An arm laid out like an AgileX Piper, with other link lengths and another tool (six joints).
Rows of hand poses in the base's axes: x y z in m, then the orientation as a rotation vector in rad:
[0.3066, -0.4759, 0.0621, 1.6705, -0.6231, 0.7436]
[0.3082, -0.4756, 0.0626, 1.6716, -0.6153, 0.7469]
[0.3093, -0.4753, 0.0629, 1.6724, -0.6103, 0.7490]
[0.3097, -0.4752, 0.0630, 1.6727, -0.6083, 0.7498]
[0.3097, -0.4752, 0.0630, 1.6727, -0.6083, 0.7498]
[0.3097, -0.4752, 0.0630, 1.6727, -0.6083, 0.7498]
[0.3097, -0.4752, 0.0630, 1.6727, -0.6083, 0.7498]
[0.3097, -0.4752, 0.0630, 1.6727, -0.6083, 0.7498]
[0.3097, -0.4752, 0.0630, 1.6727, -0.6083, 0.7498]
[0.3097, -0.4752, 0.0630, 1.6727, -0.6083, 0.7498]
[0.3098, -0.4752, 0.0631, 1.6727, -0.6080, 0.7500]
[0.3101, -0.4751, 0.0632, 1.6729, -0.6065, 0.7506]
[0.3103, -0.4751, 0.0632, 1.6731, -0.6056, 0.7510]
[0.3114, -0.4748, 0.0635, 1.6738, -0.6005, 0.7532]
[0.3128, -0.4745, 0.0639, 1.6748, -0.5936, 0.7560]
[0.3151, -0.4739, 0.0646, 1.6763, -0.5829, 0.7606]
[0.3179, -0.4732, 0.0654, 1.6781, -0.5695, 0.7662]
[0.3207, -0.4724, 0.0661, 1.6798, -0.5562, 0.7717]
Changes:
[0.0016, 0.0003, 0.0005, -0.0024, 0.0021, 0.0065]
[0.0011, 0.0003, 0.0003, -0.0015, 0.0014, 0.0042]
[0.0004, 0.0001, 0.0001, -0.0006, 0.0006, 0.0017]
[0.0000, 0.0000, 0.0000, 0.0000, 0.0000, 0.0000]
[0.0000, 0.0000, 0.0000, 0.0000, 0.0000, 0.0000]
[0.0000, 0.0000, 0.0000, 0.0000, 0.0000, 0.0000]
[0.0000, 0.0000, 0.0000, 0.0000, 0.0000, 0.0000]
[0.0000, 0.0000, 0.0000, 0.0000, 0.0000, 0.0000]
[0.0000, 0.0000, 0.0000, 0.0000, 0.0000, 0.0000]
[0.0001, 0.0000, 0.0001, -0.0001, 0.0000, 0.0003]
[0.0003, 0.0001, 0.0001, -0.0005, 0.0004, 0.0012]
[0.0002, 0.0000, 0.0000, -0.0002, 0.0002, 0.0008]
[0.0011, 0.0003, 0.0003, -0.0016, 0.0013, 0.0043]
[0.0014, 0.0003, 0.0004, -0.0021, 0.0019, 0.0057]
[0.0023, 0.0006, 0.0007, -0.0033, 0.0028, 0.0090]
[0.0028, 0.0007, 0.0008, -0.0041, 0.0036, 0.0112]
[0.0028, 0.0008, 0.0007, -0.0041, 0.0036, 0.0111]

